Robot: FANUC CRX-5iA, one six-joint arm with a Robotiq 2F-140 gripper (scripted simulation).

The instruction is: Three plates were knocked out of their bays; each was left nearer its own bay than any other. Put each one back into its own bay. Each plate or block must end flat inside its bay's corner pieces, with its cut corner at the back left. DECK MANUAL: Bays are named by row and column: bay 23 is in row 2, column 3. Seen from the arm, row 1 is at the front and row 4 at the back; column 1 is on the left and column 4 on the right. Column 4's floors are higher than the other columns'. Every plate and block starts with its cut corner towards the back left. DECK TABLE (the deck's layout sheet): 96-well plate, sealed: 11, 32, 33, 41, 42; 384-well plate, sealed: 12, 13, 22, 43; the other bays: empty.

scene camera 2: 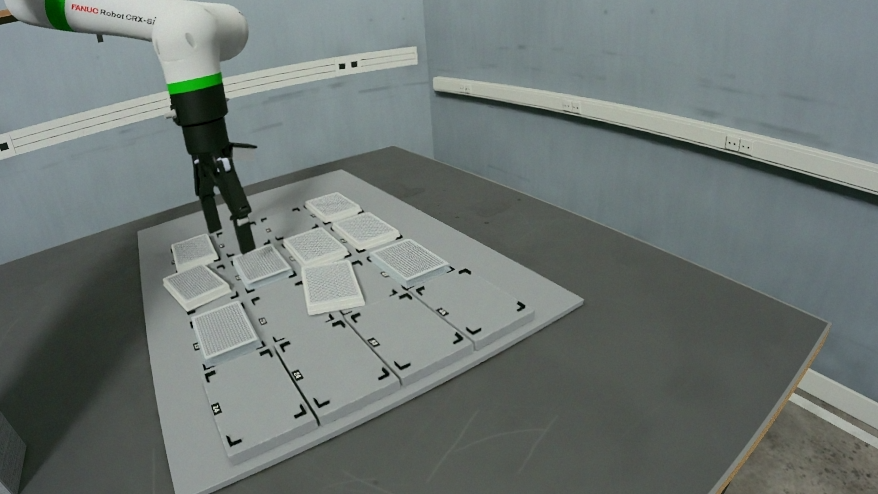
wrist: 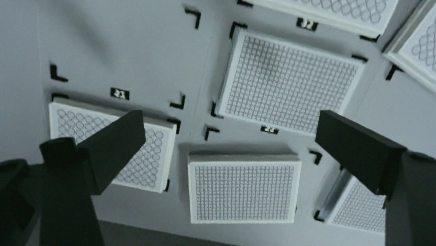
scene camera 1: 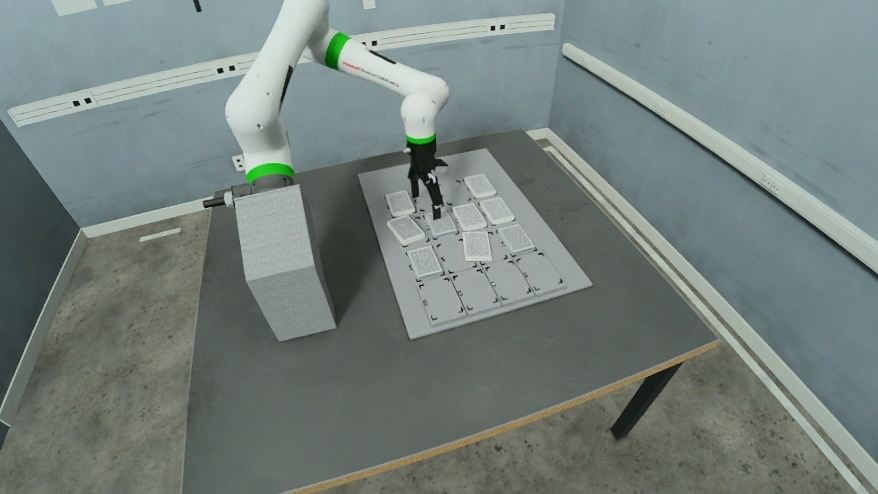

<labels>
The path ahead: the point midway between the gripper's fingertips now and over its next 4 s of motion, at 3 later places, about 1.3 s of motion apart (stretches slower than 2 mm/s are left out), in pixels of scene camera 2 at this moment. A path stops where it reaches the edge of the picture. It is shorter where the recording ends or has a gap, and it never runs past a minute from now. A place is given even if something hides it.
The gripper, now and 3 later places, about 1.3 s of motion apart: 230, 240; 189, 268; 194, 284; 195, 286
</labels>
